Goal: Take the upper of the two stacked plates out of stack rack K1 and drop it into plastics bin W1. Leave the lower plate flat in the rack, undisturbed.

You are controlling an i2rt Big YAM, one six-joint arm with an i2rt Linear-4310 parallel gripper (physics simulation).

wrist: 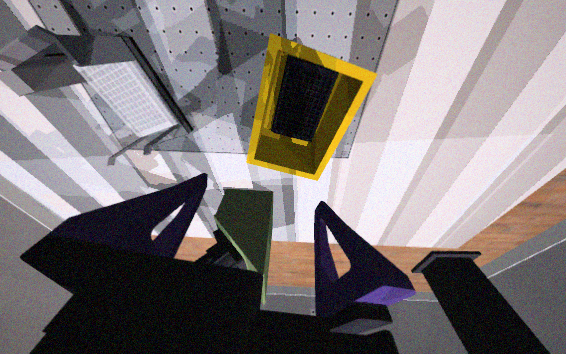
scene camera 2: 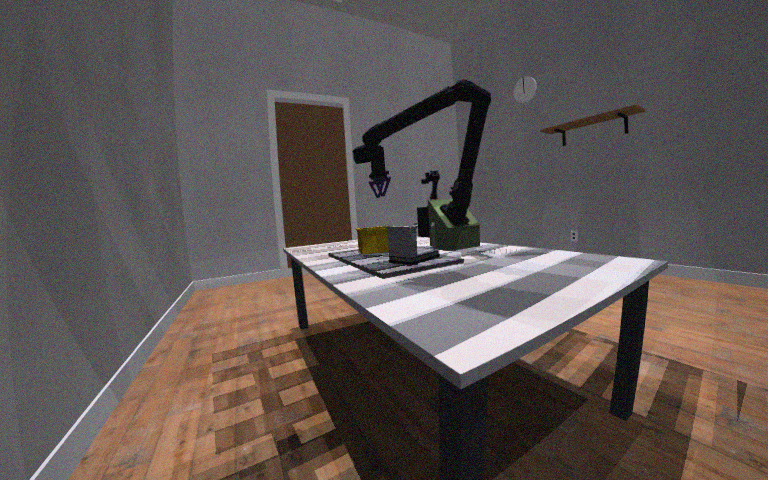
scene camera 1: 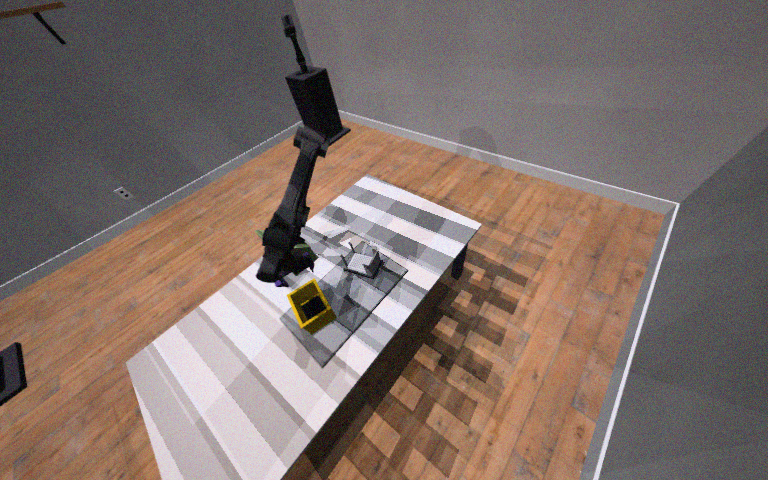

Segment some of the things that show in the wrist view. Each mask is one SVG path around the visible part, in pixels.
My gripper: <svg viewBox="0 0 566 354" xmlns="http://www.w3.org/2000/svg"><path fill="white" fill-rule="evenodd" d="M20 255L21 260L73 294L42 330L46 334L29 354L399 354L393 335L389 330L382 330L368 335L360 335L359 333L393 323L387 306L416 294L409 277L350 228L324 201L320 201L314 212L316 316L260 310L263 286L262 274L252 270L174 258L206 191L207 173L202 173L166 189L69 217ZM326 225L350 261L350 270L340 278L338 277L329 247ZM184 204L173 220L152 241L151 234L153 229Z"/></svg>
A black plate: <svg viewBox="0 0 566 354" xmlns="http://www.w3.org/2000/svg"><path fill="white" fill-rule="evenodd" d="M288 55L271 131L276 134L312 142L339 72Z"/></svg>
